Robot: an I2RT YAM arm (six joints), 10 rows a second.
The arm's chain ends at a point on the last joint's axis. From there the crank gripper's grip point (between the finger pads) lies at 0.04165 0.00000 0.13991 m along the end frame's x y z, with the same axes.
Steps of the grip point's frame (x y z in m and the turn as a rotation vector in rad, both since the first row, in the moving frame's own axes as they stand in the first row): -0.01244, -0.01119, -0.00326, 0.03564, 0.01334, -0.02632; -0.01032, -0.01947, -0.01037, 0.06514, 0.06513, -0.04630; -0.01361, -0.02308, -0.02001, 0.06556, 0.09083, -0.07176; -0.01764, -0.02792, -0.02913, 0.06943, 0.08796, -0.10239; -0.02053, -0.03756, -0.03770, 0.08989, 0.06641, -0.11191; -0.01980, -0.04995, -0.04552, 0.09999, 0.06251, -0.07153; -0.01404, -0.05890, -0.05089, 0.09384, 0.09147, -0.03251; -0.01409, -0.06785, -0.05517, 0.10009, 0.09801, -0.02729
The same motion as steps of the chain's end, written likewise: -0.01422, -0.00509, -0.00258, 0.03564, 0.01334, -0.02632; -0.01907, -0.00832, -0.00701, 0.06514, 0.06513, -0.04630; -0.02567, -0.01062, -0.01526, 0.06556, 0.09083, -0.07176; -0.02902, -0.01349, -0.02446, 0.06943, 0.08796, -0.10239; -0.02873, -0.02000, -0.03386, 0.08989, 0.06641, -0.11191; -0.02783, -0.03285, -0.04180, 0.09999, 0.06251, -0.07153; -0.02639, -0.04443, -0.04583, 0.09384, 0.09147, -0.03251; -0.02735, -0.05278, -0.04967, 0.10009, 0.09801, -0.02729
